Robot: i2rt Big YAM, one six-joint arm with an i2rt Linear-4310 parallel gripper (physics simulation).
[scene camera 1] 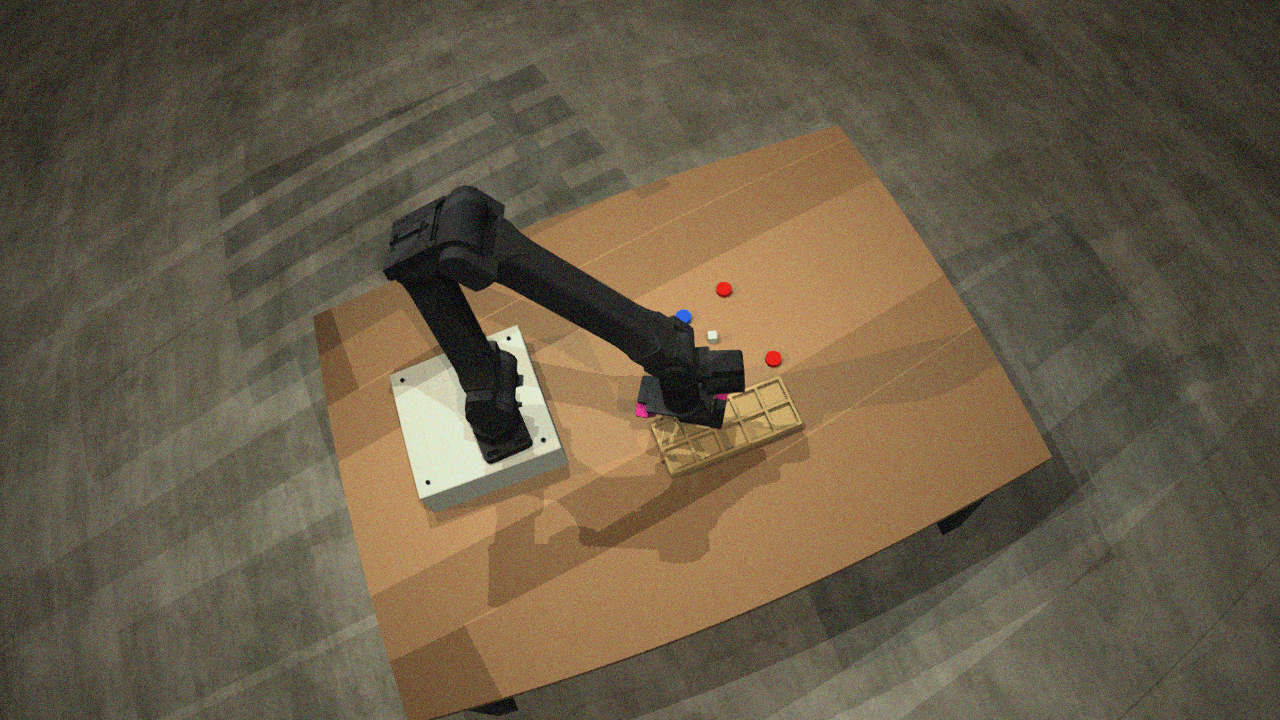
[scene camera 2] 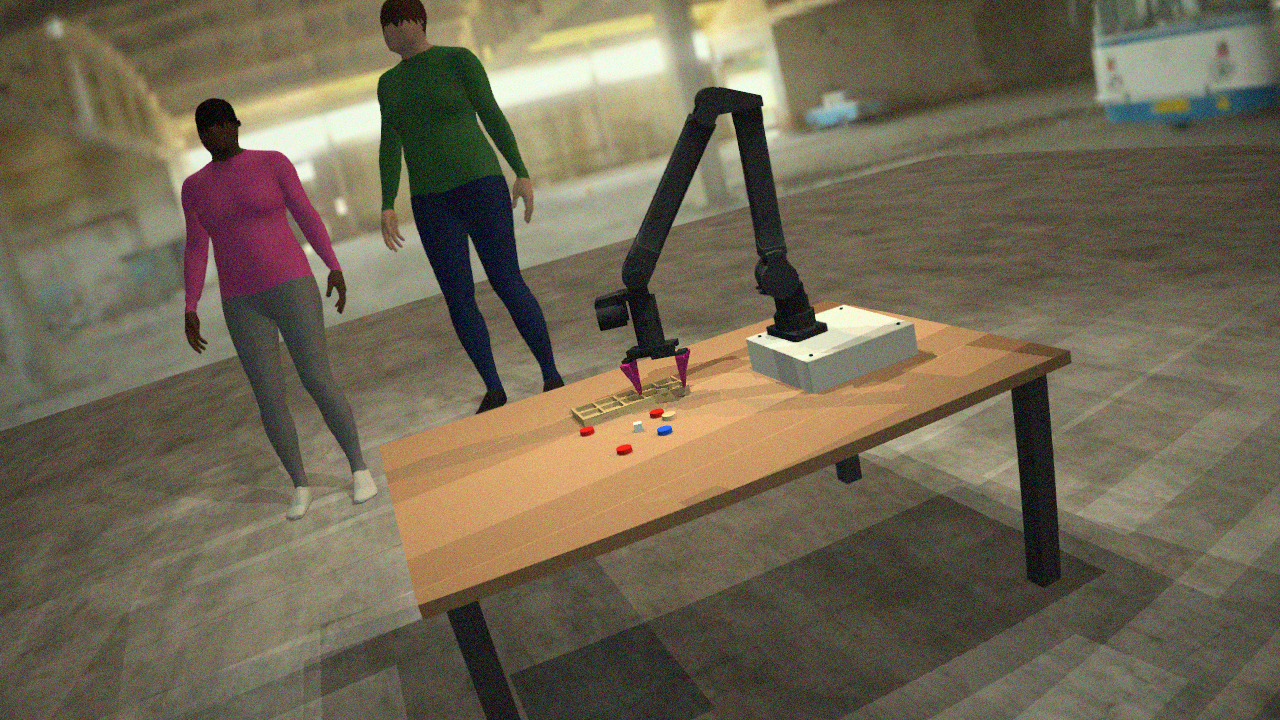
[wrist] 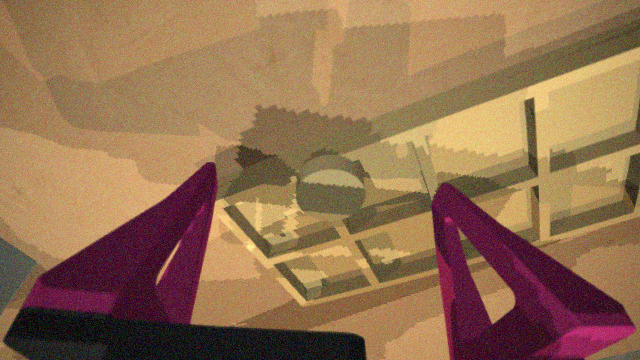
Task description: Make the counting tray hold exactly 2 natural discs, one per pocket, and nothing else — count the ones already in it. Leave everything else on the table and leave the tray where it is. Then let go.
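Observation:
My gripper [scene camera 1: 682, 402] [scene camera 2: 662, 390] [wrist: 330, 183] is open, its magenta fingers spread wide above the end of the tray nearest the robot base. A round disc [wrist: 331, 185], pale and greenish in the shade, lies between the fingers without touching either. It overlaps the back edge of the end pockets of the wooden counting tray [scene camera 1: 738, 450] [scene camera 2: 617, 413] [wrist: 544, 210]; whether it lies flat in a pocket or on a rim is unclear. No disc shows in the other pockets in view. A natural disc [scene camera 2: 668, 415] lies on the table beside the tray.
Red discs [scene camera 1: 724, 289] [scene camera 1: 773, 358] [scene camera 2: 586, 431] [scene camera 2: 623, 449] [scene camera 2: 656, 412], a blue disc [scene camera 1: 683, 316] [scene camera 2: 664, 430] and a small white cube [scene camera 1: 712, 336] [scene camera 2: 637, 427] lie beside the tray. The white base box [scene camera 1: 447, 447] [scene camera 2: 863, 335] carries the arm.

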